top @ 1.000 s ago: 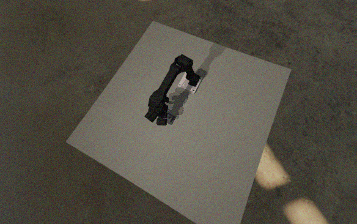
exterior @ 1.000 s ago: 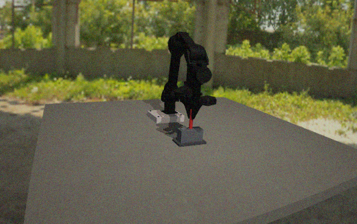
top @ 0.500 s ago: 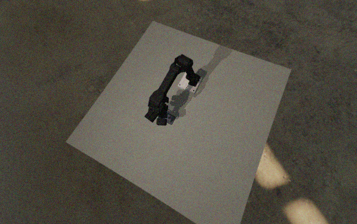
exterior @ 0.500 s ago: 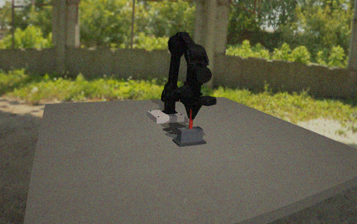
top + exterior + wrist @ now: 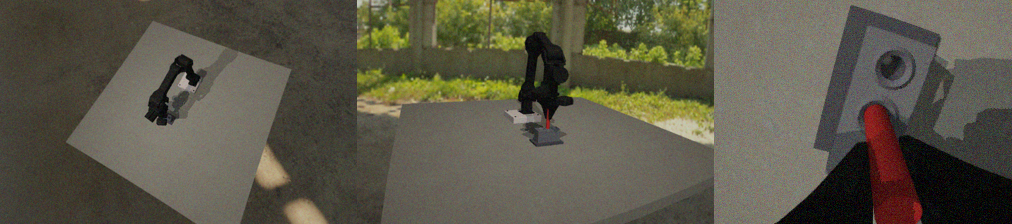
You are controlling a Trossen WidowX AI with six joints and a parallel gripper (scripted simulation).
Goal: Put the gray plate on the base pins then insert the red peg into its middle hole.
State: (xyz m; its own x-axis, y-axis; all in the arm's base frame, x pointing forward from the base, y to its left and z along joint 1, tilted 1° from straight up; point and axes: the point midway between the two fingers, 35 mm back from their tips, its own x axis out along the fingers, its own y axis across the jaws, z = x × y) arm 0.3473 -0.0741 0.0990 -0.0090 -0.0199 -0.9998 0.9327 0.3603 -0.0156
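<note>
Right now my gripper tip is right at the red peg. The rest, counted from my gripper tip: gray plate 50 mm below.
</note>
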